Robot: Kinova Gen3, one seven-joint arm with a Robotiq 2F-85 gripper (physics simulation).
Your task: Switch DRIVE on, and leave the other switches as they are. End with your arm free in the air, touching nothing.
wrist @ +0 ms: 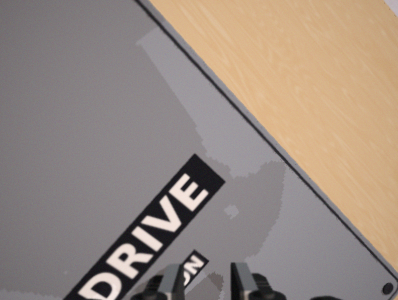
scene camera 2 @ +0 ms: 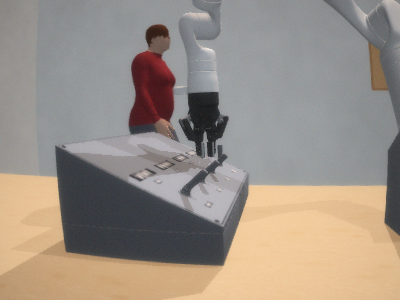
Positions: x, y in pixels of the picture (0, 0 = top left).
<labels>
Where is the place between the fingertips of the gripper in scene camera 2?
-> At 206, 157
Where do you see a sloped grey console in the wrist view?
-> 131, 154
</labels>
